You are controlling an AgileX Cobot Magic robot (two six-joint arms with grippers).
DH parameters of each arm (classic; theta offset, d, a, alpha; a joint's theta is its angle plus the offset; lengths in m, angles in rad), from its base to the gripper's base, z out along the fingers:
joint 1: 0 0.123 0 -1.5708
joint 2: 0.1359 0 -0.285 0
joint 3: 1.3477 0 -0.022 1.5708
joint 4: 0 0.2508 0 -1.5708
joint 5: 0 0 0.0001 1.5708
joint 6: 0 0.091 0 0
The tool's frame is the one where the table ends.
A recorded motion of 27 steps. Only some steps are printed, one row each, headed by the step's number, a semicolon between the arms.
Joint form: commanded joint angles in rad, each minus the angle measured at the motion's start. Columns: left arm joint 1, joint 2, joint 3, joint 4, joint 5, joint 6; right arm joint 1, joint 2, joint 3, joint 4, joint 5, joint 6.
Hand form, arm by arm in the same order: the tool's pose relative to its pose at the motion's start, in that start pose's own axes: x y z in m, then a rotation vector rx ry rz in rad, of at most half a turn. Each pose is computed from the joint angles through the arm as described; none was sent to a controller.
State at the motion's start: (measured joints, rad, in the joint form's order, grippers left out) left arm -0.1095 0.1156 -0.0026 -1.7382 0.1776 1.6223; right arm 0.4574 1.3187 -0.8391 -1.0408 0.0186 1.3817
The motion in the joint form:
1: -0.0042 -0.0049 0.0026 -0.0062 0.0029 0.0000; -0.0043 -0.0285 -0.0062 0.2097 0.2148 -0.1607
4: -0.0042 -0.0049 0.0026 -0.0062 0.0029 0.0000; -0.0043 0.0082 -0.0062 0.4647 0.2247 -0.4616
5: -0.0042 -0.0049 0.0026 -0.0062 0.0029 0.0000; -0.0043 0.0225 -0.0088 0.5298 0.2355 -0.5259
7: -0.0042 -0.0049 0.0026 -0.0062 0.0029 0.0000; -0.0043 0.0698 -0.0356 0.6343 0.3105 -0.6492
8: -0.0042 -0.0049 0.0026 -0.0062 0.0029 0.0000; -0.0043 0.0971 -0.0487 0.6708 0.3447 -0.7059
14: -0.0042 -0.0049 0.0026 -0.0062 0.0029 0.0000; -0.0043 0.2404 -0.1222 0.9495 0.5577 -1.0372
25: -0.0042 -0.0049 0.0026 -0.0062 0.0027 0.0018; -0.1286 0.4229 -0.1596 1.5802 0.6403 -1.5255
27: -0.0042 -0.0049 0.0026 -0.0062 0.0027 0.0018; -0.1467 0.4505 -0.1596 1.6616 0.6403 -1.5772
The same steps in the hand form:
1: 0.0005 -0.0005 -0.0004 0.0073 -0.0030 -0.0057; 0.0003 -0.0165 -0.0097 0.1901 0.0488 0.0536
4: 0.0005 -0.0005 -0.0004 0.0073 -0.0030 -0.0057; 0.0122 -0.0167 -0.0003 0.1794 0.1449 0.0040
5: 0.0005 -0.0005 -0.0004 0.0073 -0.0030 -0.0057; 0.0159 -0.0172 0.0030 0.1815 0.1752 0.0038
7: 0.0005 -0.0005 -0.0004 0.0073 -0.0030 -0.0057; 0.0232 -0.0201 0.0128 0.2185 0.2705 -0.0168
8: 0.0005 -0.0005 -0.0004 0.0073 -0.0030 -0.0057; 0.0275 -0.0216 0.0185 0.2331 0.3203 -0.0379
14: 0.0005 -0.0005 -0.0004 0.0073 -0.0030 -0.0057; 0.0560 -0.0237 0.0436 0.2387 0.6411 -0.0897
25: 0.0005 -0.0005 -0.0004 0.0071 -0.0030 -0.0039; 0.0850 -0.0414 0.0794 0.0424 0.8453 0.1832
27: 0.0005 -0.0005 -0.0004 0.0071 -0.0030 -0.0039; 0.0891 -0.0455 0.0852 0.0226 0.8503 0.2351

